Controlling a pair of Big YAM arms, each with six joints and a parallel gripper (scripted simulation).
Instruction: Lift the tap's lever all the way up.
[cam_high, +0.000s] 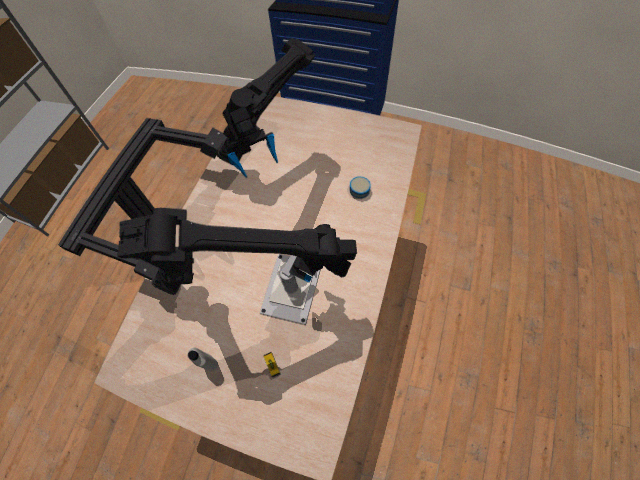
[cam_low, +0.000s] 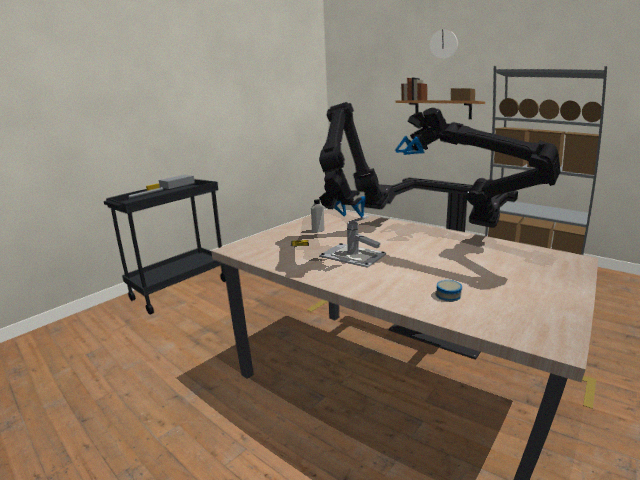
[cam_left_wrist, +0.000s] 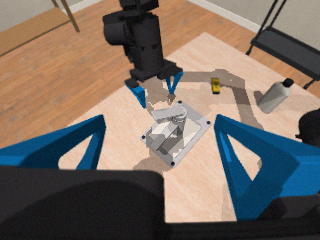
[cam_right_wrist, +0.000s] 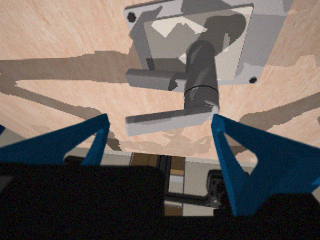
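Observation:
My right hand is 40 mm past the tap lever and 30 mm above it. From my right hand the other things lie so: square base plate 60 mm behind, 40 mm to the right, 190 mm below; then small yellow block 40 mm behind, 320 mm to the right, 190 mm below; then grey tap 50 mm behind, 10 mm to the right, 80 mm below.

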